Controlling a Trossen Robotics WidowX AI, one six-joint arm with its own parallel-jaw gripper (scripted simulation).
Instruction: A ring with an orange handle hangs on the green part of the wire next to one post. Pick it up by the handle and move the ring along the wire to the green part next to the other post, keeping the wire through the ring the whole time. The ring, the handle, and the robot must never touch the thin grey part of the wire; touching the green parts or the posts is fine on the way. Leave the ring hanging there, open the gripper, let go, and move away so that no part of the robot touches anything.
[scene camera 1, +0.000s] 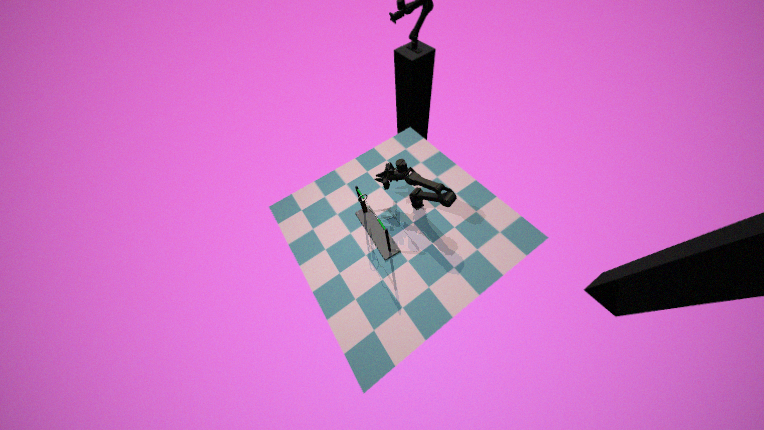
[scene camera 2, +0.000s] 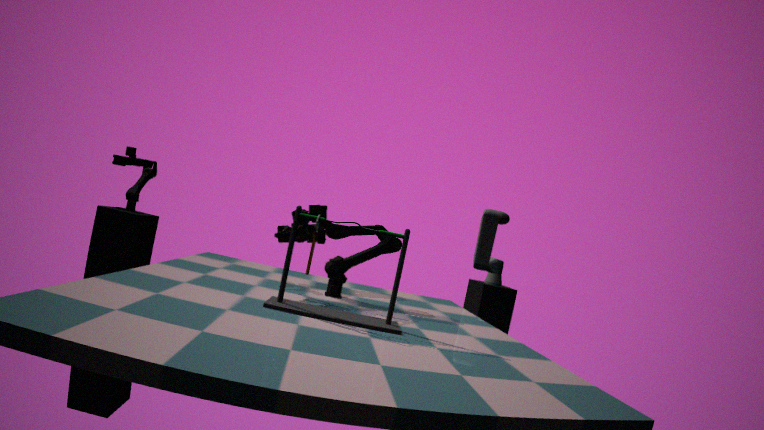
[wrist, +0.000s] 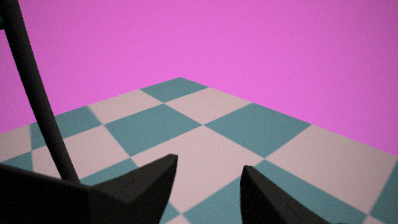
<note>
In view: my gripper (scene camera 2: 278, 235).
My gripper also shows in the wrist view (wrist: 209, 168).
</note>
